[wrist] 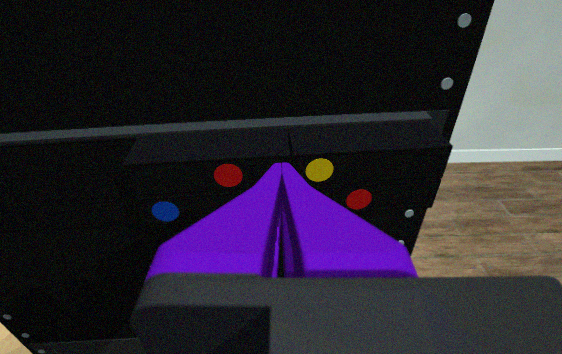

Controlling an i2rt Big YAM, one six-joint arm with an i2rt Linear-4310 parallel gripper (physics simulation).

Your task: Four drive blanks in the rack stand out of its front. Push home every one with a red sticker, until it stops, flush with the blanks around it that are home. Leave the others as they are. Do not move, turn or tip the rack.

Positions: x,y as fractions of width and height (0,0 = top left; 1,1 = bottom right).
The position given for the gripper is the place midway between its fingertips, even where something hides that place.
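Visible here: a black rack (0.23,0.37) and the gripper (0.50,0.50).
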